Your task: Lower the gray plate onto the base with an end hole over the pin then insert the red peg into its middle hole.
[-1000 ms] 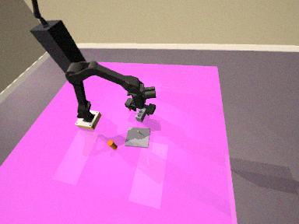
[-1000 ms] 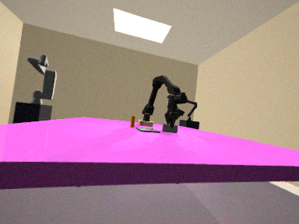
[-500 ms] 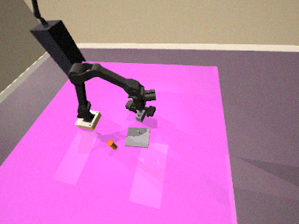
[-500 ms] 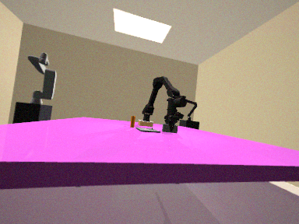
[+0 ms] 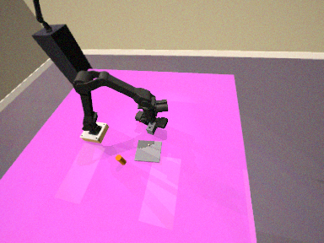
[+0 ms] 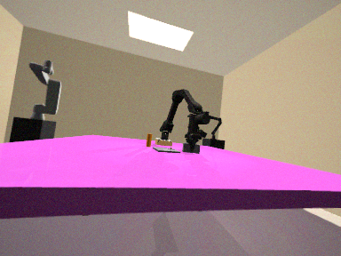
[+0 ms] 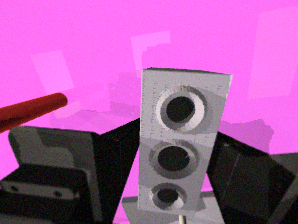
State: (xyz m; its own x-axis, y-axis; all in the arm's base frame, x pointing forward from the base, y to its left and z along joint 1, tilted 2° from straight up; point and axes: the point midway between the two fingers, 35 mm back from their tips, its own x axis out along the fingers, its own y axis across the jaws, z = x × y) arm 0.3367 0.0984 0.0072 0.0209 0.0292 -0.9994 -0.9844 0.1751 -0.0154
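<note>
My gripper tip is now 10 mm short of the gray base and 140 mm to the left of it. Also, from my gripper tip: gray plate: 30 mm above; red peg: 100 mm behind, 30 mm to the left, 30 mm above; orange cylinder: 110 mm behind, 240 mm to the right, 30 mm above.
</note>
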